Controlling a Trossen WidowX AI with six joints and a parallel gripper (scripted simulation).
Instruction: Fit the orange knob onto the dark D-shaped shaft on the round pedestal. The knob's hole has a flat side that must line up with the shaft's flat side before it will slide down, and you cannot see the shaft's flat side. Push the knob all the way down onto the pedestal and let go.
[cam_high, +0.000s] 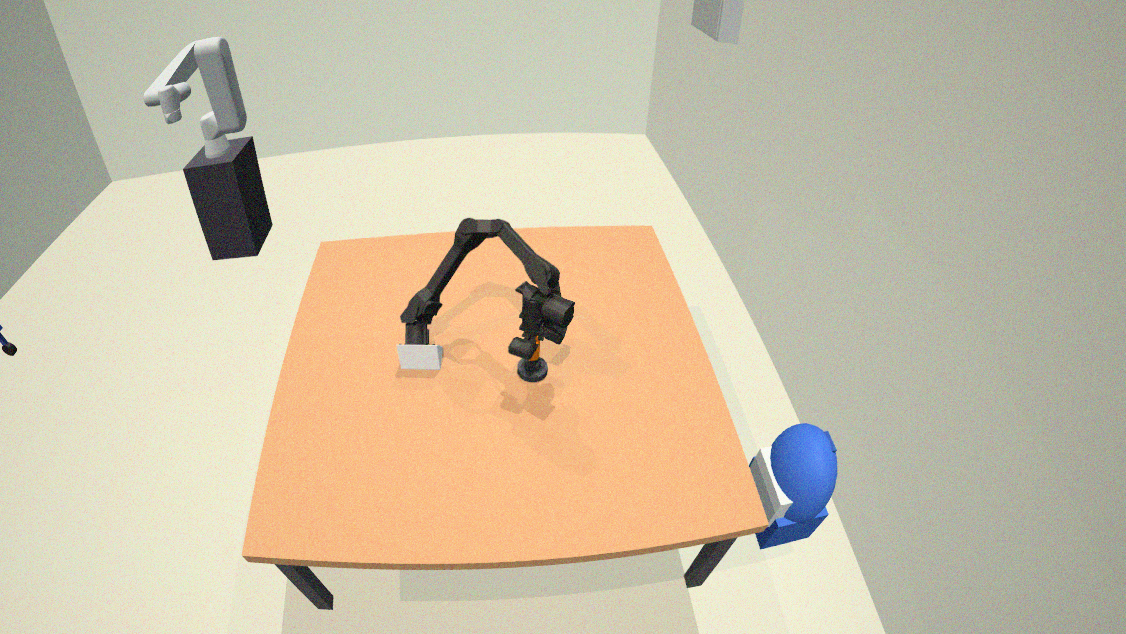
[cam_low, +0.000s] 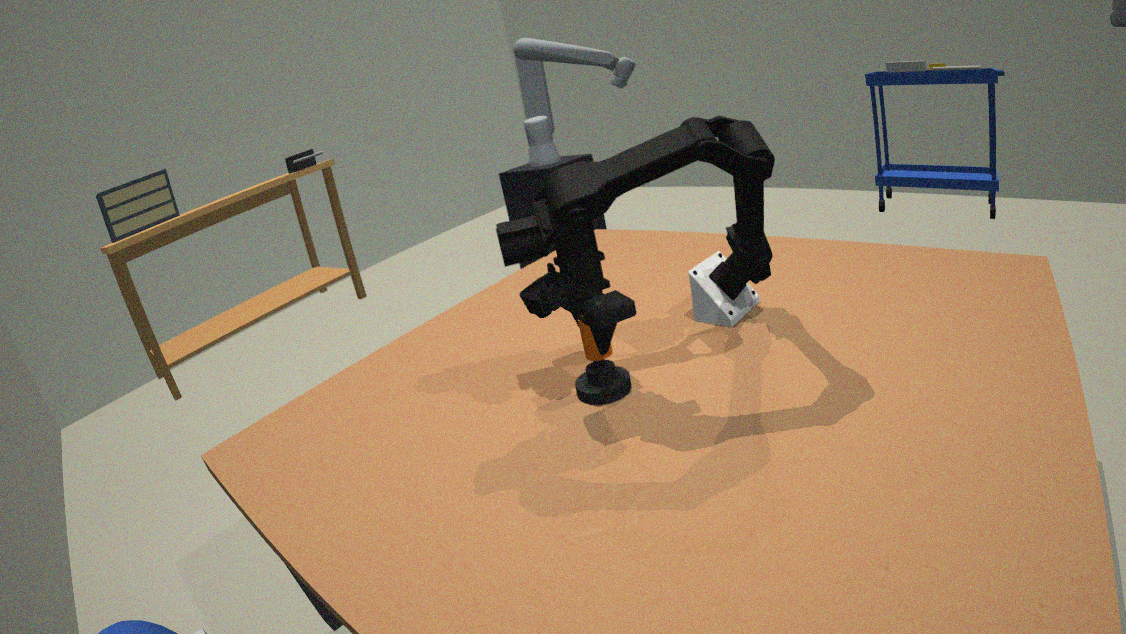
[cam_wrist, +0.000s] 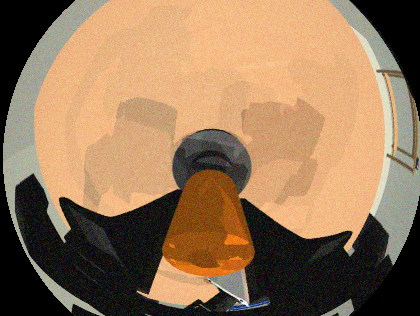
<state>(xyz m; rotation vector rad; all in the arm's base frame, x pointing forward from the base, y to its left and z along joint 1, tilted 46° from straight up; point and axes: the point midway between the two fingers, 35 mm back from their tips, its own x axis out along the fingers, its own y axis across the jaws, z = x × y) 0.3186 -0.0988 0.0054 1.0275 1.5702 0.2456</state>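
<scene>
The orange knob lies 20 mm above my gripper tip. From my gripper tip the other things lie so: dark round pedestal (40 mm below).
</scene>
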